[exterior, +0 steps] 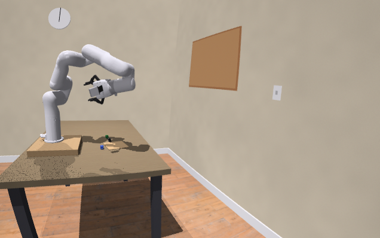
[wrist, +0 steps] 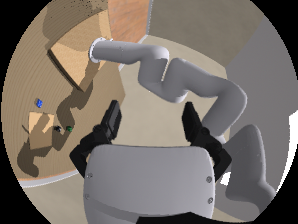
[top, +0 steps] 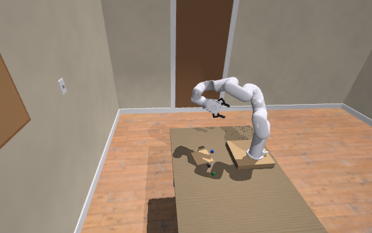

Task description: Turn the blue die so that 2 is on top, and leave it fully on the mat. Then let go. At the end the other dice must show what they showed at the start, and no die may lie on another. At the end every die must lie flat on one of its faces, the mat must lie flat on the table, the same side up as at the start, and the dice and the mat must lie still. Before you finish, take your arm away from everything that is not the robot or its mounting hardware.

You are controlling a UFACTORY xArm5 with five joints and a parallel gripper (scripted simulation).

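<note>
Now: the blue die 80 mm ahead of my hand, 50 mm to the left of it and 350 mm below it. Also, from my hand: green die 120 mm ahead, 290 mm to the left, 350 mm below; black die 130 mm ahead, 200 mm to the left, 350 mm below; tan mat 170 mm ahead, 100 mm to the left, 360 mm below.
</note>
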